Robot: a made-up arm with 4 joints.
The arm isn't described. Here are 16 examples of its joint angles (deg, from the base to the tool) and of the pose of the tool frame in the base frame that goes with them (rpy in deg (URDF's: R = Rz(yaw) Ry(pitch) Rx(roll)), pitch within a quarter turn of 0, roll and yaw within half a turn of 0; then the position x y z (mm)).
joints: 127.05 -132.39 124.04 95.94
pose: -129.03 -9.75 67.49 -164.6 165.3 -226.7
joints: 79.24 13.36 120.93 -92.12
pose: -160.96 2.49 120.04 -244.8 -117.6 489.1
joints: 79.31 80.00 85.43 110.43
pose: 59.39 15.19 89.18 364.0 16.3 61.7
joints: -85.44 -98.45 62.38 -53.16
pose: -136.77 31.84 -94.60 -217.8 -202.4 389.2
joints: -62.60 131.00 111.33 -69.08
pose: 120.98 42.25 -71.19 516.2 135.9 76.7
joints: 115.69 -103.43 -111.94 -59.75
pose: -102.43 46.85 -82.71 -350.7 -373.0 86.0
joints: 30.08 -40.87 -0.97 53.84
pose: -30.05 -20.03 36.41 -33.8 157.7 109.6
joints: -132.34 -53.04 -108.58 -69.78
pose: 39.93 26.76 102.39 -35.4 -69.4 -480.4
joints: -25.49 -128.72 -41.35 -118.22
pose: 134.88 -20.14 120.01 -538.3 -138.8 -16.5
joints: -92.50 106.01 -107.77 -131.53
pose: -65.47 19.55 84.88 414.4 286.6 473.9
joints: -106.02 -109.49 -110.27 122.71
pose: -103.98 -3.15 83.35 -359.0 224.3 143.2
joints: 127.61 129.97 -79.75 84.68
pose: -130.83 45.12 -99.32 182.0 38.7 -289.3
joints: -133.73 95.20 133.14 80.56
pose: -76.80 -0.71 -86.45 288.6 25.4 -9.8
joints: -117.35 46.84 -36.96 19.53
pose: -160.77 -13.97 55.72 277.8 22.8 124.1
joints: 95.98 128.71 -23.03 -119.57
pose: 48.04 49.02 -151.36 240.0 241.3 -461.5
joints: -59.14 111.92 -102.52 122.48
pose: 37.69 -19.15 85.09 369.1 43.9 323.5
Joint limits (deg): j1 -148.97..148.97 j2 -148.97..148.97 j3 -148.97..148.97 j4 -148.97..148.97
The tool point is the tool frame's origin. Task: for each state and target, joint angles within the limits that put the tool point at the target. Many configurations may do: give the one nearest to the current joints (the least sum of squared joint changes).
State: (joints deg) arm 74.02 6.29 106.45 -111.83
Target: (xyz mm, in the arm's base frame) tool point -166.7 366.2 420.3
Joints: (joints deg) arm 23.54 13.44 127.07 -124.75
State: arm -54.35 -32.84 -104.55 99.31
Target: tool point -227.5 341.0 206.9
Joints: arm -4.47 -38.17 -111.11 141.98
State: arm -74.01 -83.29 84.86 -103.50
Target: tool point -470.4 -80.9 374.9
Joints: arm -72.58 -84.24 95.36 -113.19
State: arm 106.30 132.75 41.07 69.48
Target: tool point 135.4 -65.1 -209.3
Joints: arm 68.99 138.49 35.29 68.06
